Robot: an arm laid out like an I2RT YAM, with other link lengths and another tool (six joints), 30 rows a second.
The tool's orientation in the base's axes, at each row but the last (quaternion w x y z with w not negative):
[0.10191 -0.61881 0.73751 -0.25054]
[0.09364 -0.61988 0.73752 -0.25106]
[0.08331 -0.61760 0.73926 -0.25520]
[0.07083 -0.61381 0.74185 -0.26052]
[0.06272 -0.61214 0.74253 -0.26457]
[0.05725 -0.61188 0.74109 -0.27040]
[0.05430 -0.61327 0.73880 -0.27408]
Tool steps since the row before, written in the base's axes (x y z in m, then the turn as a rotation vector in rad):
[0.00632 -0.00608 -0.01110 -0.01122 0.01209 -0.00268]
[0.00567 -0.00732 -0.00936 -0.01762 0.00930 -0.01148]
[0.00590 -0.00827 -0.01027 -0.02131 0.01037 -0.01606]
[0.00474 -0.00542 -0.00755 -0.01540 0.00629 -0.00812]
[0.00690 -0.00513 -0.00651 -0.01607 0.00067 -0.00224]
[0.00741 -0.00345 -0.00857 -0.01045 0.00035 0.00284]
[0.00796 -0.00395 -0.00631 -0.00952 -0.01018 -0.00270]
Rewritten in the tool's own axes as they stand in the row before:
[0.00274 -0.00060 0.01387 -0.00969 0.01231 -0.00582]
[0.00420 -0.00114 0.01242 -0.00716 0.02185 -0.00045]
[0.00461 -0.00109 0.01365 -0.00824 0.02737 0.00156]
[0.00239 -0.00117 0.01009 -0.00406 0.01800 -0.00149]
[0.00166 -0.00355 0.01005 0.00275 0.01520 -0.00501]
[-0.00069 -0.00282 0.01148 0.00293 0.00785 -0.00687]
[0.00016 -0.00439 0.00998 0.01114 0.00862 0.00176]

